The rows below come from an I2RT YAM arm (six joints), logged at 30 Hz.
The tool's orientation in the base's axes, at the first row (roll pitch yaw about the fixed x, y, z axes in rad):
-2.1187, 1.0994, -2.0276
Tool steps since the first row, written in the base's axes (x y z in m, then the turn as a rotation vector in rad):
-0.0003, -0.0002, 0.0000, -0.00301, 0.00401, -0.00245
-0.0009, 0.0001, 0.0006, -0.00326, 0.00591, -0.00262
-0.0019, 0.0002, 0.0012, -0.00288, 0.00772, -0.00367
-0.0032, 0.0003, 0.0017, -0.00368, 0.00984, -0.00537
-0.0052, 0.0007, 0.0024, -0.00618, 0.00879, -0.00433
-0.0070, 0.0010, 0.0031, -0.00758, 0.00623, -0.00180
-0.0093, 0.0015, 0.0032, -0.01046, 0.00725, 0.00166
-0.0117, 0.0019, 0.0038, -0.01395, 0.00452, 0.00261
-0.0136, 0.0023, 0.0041, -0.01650, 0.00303, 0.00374
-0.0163, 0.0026, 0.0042, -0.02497, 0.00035, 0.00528
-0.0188, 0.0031, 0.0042, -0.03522, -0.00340, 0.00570
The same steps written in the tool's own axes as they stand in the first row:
0.0001, -0.0001, -0.0003, 0.00115, 0.00501, -0.00218
-0.0004, 0.0000, -0.0010, 0.00058, 0.00684, -0.00231
-0.0008, 0.0000, -0.0021, 0.00070, 0.00885, -0.00162
-0.0010, 0.0000, -0.0035, 0.00151, 0.01154, -0.00191
-0.0014, 0.0004, -0.0056, 0.00151, 0.01051, -0.00462
-0.0018, 0.0006, -0.0075, 0.00058, 0.00738, -0.00668
-0.0016, 0.0014, -0.0097, -0.00234, 0.00735, -0.01026
-0.0018, 0.0018, -0.0122, -0.00137, 0.00495, -0.01398
-0.0019, 0.0023, -0.0141, -0.00126, 0.00349, -0.01678
-0.0015, 0.0029, -0.0167, 0.00015, 0.00157, -0.02548
-0.0012, 0.0037, -0.0191, 0.00336, -0.00066, -0.03568

